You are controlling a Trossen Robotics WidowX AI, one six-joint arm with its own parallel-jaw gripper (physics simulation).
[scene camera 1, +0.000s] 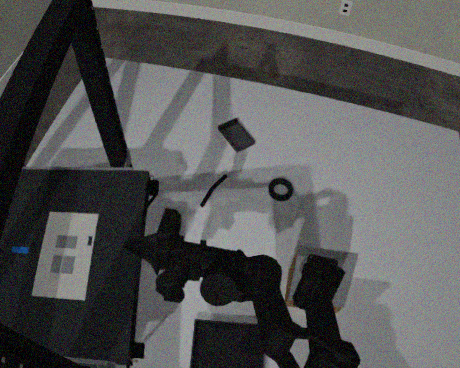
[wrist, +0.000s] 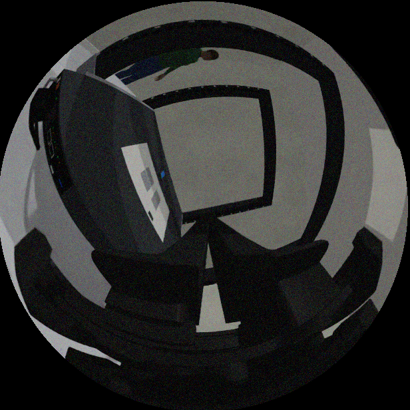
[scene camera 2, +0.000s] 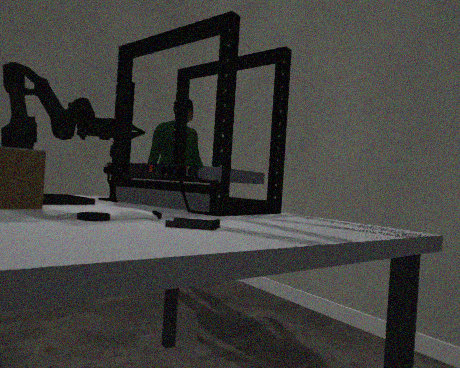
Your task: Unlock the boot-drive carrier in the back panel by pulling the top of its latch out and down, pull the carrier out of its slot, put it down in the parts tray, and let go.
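Frame: origin at the arm's base, x ahead, y left, z up, level; metres.
Seen in the pictures: gripper, fingertip midpoint: (scene camera 1: pixel 124 244) (scene camera 2: pixel 144 132); arm's base at its link origin: (scene camera 1: pixel 319 270) (scene camera 2: pixel 18 162).
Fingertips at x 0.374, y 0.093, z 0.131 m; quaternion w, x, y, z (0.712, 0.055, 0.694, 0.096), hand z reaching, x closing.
Note:
Offsets run from my fingertips to a thing's middle. "spot": to the spot under its first point.
The dark server chassis (scene camera 1: pixel 117 200) (wrist: pixel 90 150) lies flat in the frame, its back panel (wrist: pixel 51 145) showing edge-on at the left of the wrist view. A small red patch {spot: dx +0.008, dy -0.052, dz -0.122 m} (scene camera 2: pixel 151 169) (wrist: pixel 58 86) shows on the back panel side; whether it is the carrier's latch, and how the latch stands, is too small and dark to tell. My gripper (scene camera 1: pixel 128 244) (scene camera 2: pixel 143 132) (wrist: pixel 206 219) is shut and empty, fingertips together, raised above the chassis near its back edge. A dark tray {dx -0.229, dy +0.136, dz -0.236 m} (scene camera 1: pixel 227 345) (scene camera 2: pixel 69 200) lies on the table beside the chassis.
Tall black rack posts {dx +0.136, dy -0.256, dz +0.054 m} (scene camera 1: pixel 100 95) (scene camera 2: pixel 226 115) stand around the chassis. A black cable piece {spot: dx -0.087, dy -0.298, dz -0.238 m} (scene camera 1: pixel 212 190), a black ring {dx -0.261, dy -0.347, dz -0.240 m} (scene camera 1: pixel 280 189) (scene camera 2: pixel 93 216) and a small dark box {dx -0.105, dy -0.498, dz -0.237 m} (scene camera 1: pixel 237 135) (scene camera 2: pixel 192 223) lie on the table. A person in green (scene camera 2: pixel 165 142) stands behind.

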